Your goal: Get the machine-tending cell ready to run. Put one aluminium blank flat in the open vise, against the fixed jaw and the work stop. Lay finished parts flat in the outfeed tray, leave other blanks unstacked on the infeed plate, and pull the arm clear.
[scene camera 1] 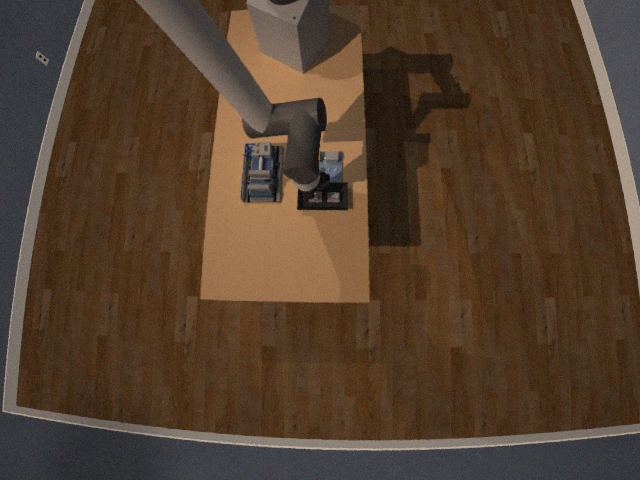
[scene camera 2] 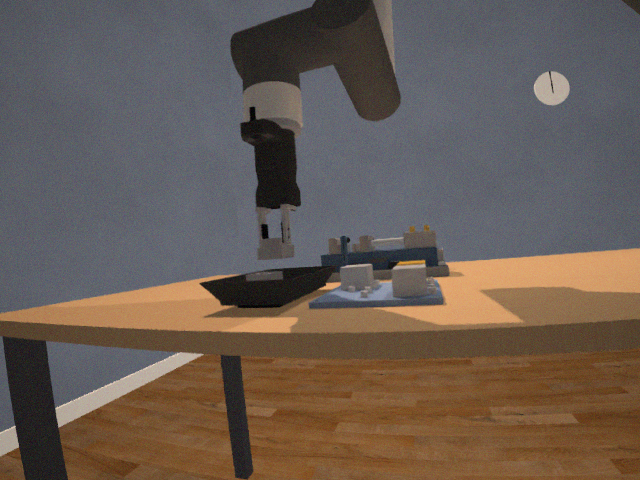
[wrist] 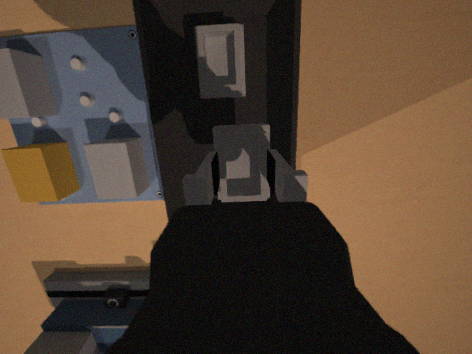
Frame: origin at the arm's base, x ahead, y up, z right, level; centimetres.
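Seen in the pictures: gripper, fingertip midpoint: (scene camera 1: 315, 195) (scene camera 2: 275, 243) (wrist: 242, 164).
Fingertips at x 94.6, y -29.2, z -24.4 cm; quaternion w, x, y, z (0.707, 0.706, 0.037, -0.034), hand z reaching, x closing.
Offsets run from my fingertips to a thing's top centre. Level surfaces: height alone.
My gripper (scene camera 2: 275, 238) (wrist: 242, 164) is shut on a grey finished part @[dx +0.0, dy +0.9, dz +0.2 cm] (scene camera 2: 275, 251) (wrist: 241, 134) with a recessed pocket. It holds the part above the black outfeed tray (scene camera 1: 323, 208) (scene camera 2: 289, 293) (wrist: 284, 75), apart from it. Another finished part @[dx -2.4, dy -4.4, dz -8.1 cm] (scene camera 1: 333, 196) (scene camera 2: 264, 276) (wrist: 240, 60) lies flat in the tray, pocket up. Two grey blanks @[dx -13.4, dy -4.7, dz +2.9 cm] (scene camera 2: 356, 276) (wrist: 117, 167) stand apart on the blue infeed plate @[dx -18.4, dy -8.3, dz -1.1 cm] (scene camera 1: 330, 173) (scene camera 2: 377, 301) (wrist: 102, 42). The vise @[dx -11.5, dy +0.8, dz +28.9 cm] (scene camera 1: 261, 173) (scene camera 2: 379, 256) (wrist: 90, 315) is partly hidden in the wrist view; its jaw contents are too small to tell.
A yellow block @[dx -22.3, dy -4.7, dz +3.9 cm] (scene camera 2: 412, 262) (wrist: 47, 172) stands on the infeed plate among short pale pegs. The tray lies close beside the plate, and the vise stands across the table @[dy -9.1 cm] (scene camera 1: 258, 258) (scene camera 2: 155, 304) from them. A grey pedestal (scene camera 1: 289, 38) stands at the table's far end.
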